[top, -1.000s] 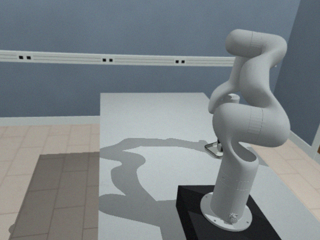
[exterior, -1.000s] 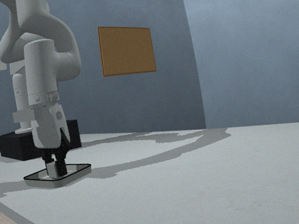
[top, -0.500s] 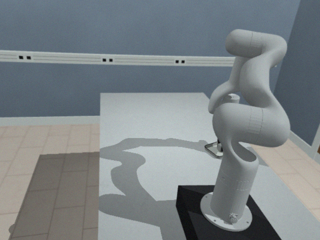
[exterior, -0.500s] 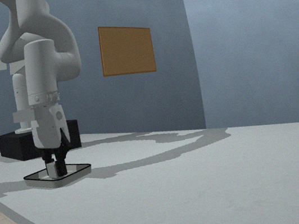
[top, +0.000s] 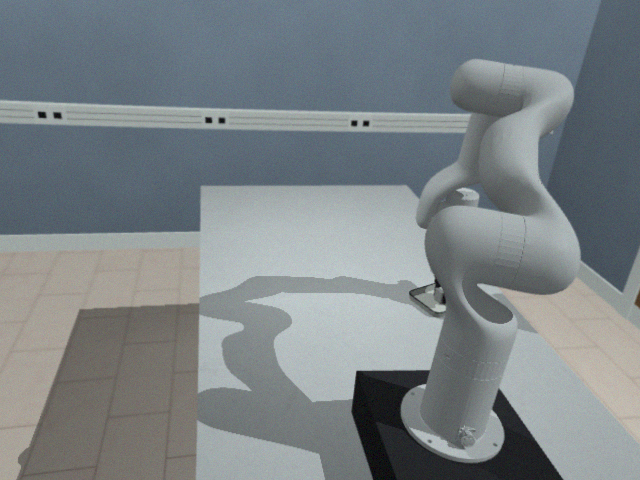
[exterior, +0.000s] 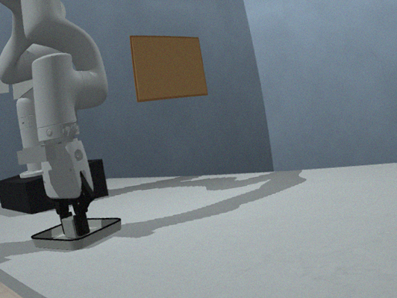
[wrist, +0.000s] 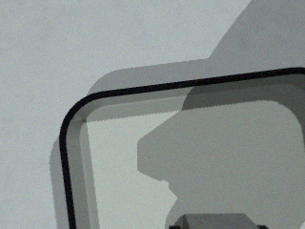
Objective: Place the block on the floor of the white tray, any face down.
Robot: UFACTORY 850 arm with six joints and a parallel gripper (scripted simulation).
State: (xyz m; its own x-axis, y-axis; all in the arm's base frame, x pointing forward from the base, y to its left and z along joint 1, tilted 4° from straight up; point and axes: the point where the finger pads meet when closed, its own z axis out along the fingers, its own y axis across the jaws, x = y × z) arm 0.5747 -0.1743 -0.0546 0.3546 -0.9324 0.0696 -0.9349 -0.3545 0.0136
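Right now my hand is 1 cm above the small block. Round my hand: white tray: 1 cm below.
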